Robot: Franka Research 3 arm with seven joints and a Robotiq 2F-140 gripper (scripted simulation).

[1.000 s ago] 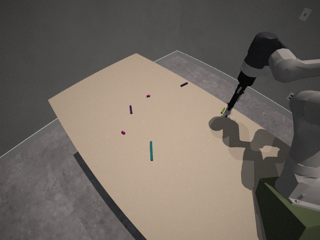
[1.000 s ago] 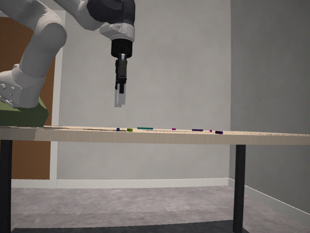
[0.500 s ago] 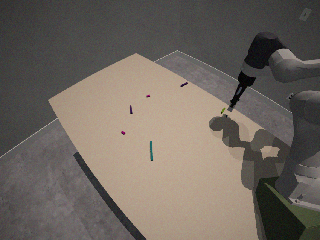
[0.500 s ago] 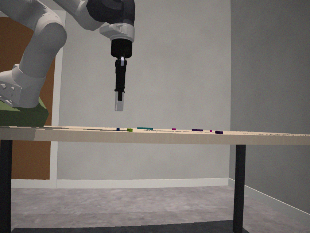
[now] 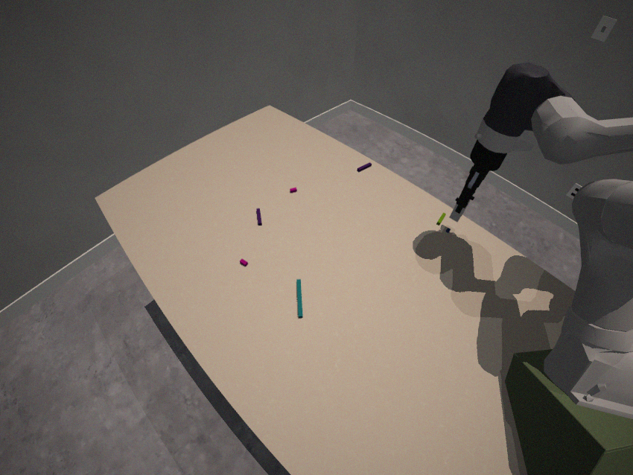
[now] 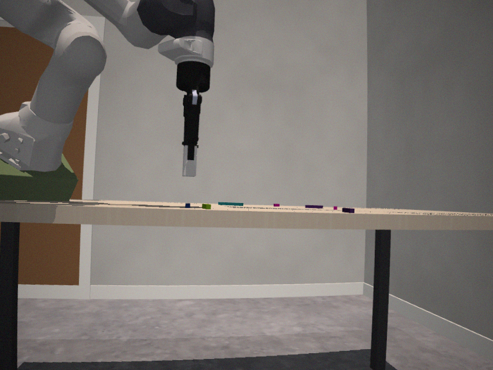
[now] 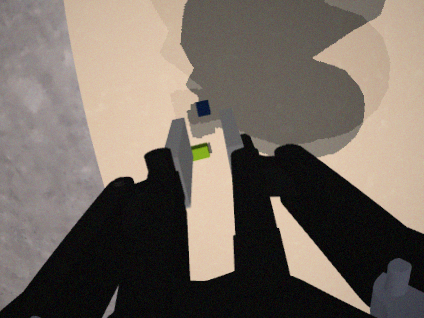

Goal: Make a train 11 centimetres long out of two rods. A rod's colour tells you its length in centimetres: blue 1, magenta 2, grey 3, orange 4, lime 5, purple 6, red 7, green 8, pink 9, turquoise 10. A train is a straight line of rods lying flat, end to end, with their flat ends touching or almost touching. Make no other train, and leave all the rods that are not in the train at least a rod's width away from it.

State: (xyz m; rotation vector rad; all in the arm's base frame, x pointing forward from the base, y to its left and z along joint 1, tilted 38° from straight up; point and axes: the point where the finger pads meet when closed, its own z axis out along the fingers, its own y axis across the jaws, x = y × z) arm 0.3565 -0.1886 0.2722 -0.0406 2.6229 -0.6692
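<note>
Now: the blue rod 100 mm below my hand. Also, from my hand: lime rod (30 mm ahead, 30 mm to the right, 100 mm below); turquoise rod (230 mm ahead, 430 mm to the left, 100 mm below).
</note>
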